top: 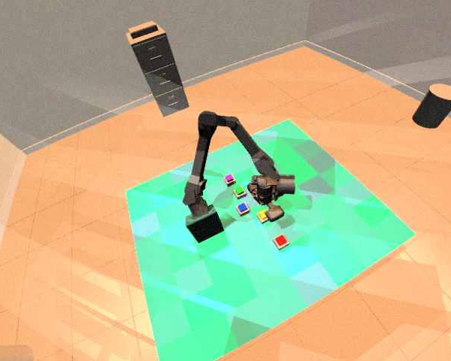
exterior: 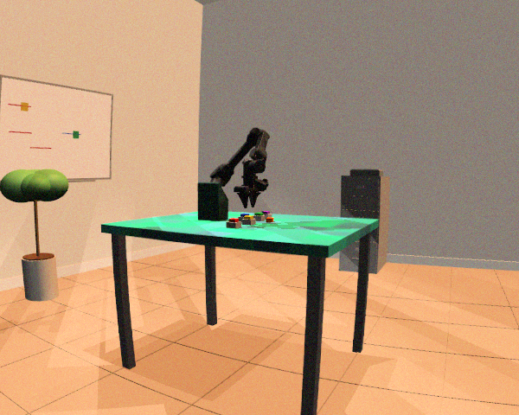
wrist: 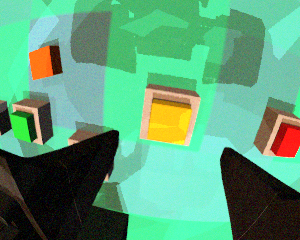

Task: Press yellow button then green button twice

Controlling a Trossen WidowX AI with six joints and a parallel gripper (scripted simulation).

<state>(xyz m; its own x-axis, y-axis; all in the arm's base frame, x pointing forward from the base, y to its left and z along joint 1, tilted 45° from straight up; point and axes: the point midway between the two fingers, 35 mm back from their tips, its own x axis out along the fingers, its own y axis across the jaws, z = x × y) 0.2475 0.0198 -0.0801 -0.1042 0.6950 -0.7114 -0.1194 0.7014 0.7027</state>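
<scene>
Right now the yellow button is 4 cm below my gripper tip. From my gripper tip the other things lie so: orange block: 15 cm to the left, 7 cm below, 2 cm ahead; blue button: 8 cm behind, 7 cm to the left, 4 cm below; red button: 13 cm to the right, 4 cm below, 1 cm ahead.
</scene>
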